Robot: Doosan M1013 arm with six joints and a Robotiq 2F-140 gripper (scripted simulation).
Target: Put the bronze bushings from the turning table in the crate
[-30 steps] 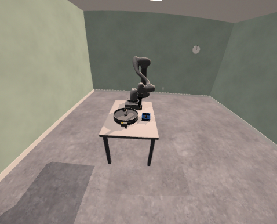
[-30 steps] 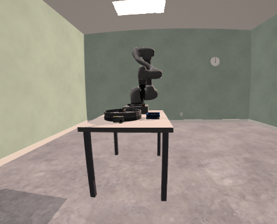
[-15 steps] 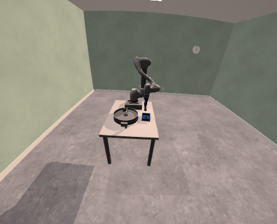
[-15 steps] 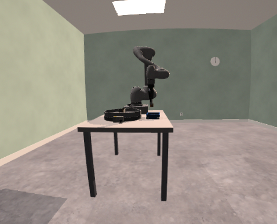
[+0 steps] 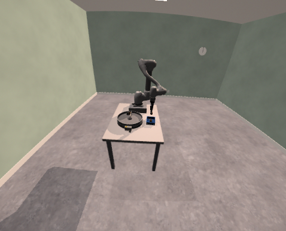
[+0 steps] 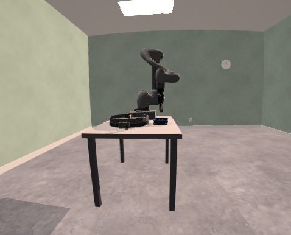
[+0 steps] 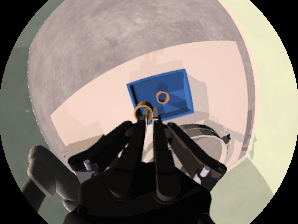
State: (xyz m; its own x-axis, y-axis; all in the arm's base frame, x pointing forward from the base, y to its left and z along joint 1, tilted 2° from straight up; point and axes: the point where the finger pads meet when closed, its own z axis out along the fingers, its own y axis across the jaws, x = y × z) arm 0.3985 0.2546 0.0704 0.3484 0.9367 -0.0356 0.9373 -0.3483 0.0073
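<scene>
The blue crate is 16 cm below my hand and 4 cm ahead of it. The rest, counted from my hand: round turning table 35 cm to the right, 13 cm below, 7 cm ahead.
</scene>
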